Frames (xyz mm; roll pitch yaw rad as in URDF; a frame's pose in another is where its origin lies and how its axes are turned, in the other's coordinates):
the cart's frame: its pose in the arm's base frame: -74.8 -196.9 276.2 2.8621 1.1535 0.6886
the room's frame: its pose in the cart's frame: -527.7 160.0 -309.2 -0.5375 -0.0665 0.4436
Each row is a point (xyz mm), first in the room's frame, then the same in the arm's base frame.
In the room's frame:
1: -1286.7 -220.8 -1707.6
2: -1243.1 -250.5 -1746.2
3: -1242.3 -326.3 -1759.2
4: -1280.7 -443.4 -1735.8
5: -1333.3 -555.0 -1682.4
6: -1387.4 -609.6 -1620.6
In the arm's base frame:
1: -614.2 1617.8 1860.1
2: -605.4 1657.4 1808.9
3: -662.5 1681.8 1763.5
4: -781.4 1679.2 1723.6
5: -909.3 1647.3 1697.2
6: -994.5 1598.4 1705.8

